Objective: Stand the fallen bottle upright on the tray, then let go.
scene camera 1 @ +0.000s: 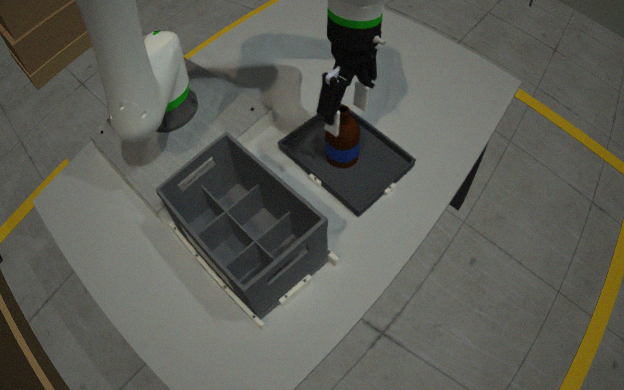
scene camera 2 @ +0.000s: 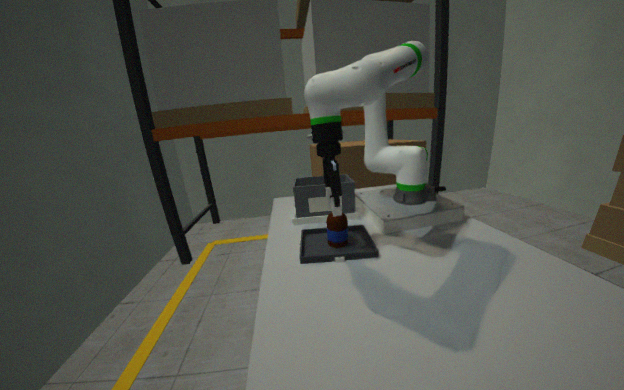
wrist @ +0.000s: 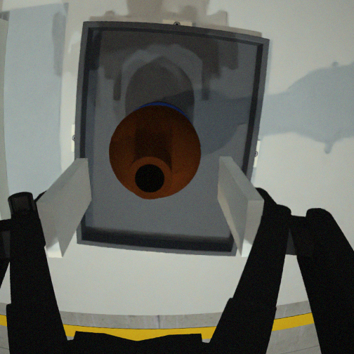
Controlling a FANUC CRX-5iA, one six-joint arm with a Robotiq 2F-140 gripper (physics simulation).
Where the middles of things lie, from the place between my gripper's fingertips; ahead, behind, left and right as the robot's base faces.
The brown bottle [wrist: 154,151] is 5 cm below my hand and 1 cm behind it.
